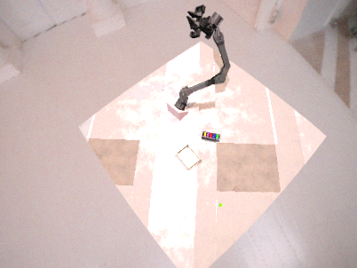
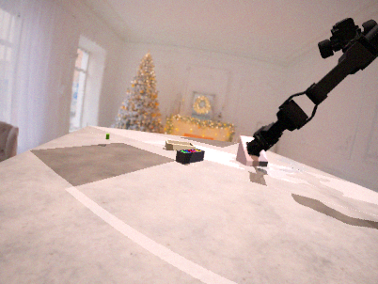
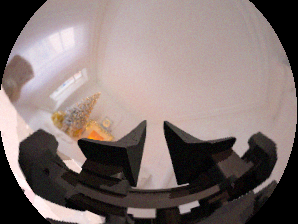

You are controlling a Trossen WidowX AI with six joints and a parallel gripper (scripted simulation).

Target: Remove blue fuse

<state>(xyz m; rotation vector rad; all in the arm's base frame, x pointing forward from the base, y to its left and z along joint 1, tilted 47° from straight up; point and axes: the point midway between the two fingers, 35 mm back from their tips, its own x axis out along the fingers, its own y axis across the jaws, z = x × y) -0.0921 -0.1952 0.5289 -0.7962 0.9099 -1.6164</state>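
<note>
My gripper tip is 450 mm short of the blue fuse, 200 mm to the left of it and 560 mm above it. Also, from my gripper tip: tray 430 mm ahead, 410 mm to the right, 580 mm below.
</note>
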